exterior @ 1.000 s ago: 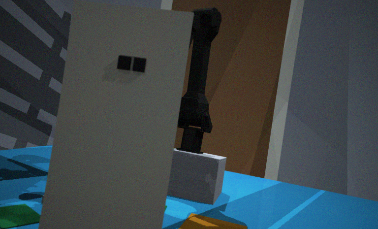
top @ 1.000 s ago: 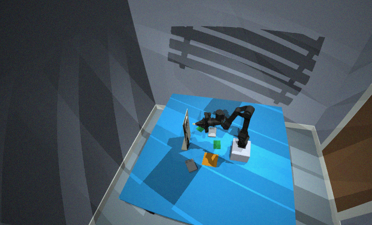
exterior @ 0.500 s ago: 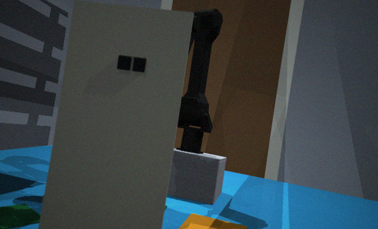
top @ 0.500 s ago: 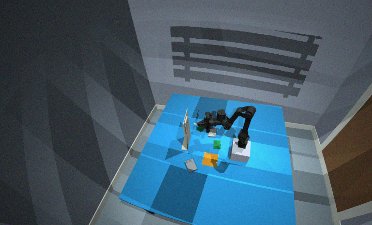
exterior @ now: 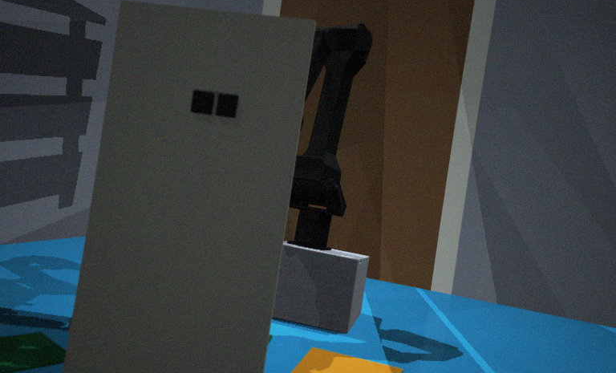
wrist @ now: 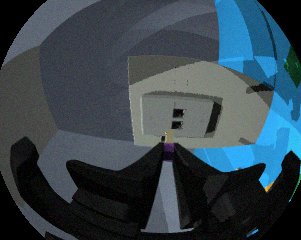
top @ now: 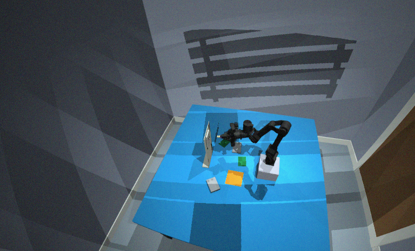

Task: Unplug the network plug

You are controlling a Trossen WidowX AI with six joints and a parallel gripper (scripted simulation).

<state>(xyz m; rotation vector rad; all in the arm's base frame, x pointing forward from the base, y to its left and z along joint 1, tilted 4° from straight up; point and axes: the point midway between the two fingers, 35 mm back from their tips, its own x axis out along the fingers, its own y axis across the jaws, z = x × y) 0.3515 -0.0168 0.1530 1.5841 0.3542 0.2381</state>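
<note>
Right now the orange square is 14 cm behind my gripper tip, 13 cm to the left of it and 29 cm below it. The rest, counted from my gripper tip: upright panel (9 cm ahead, 2 cm to the left, 13 cm below); network plug (right at my gripper tip).
</note>
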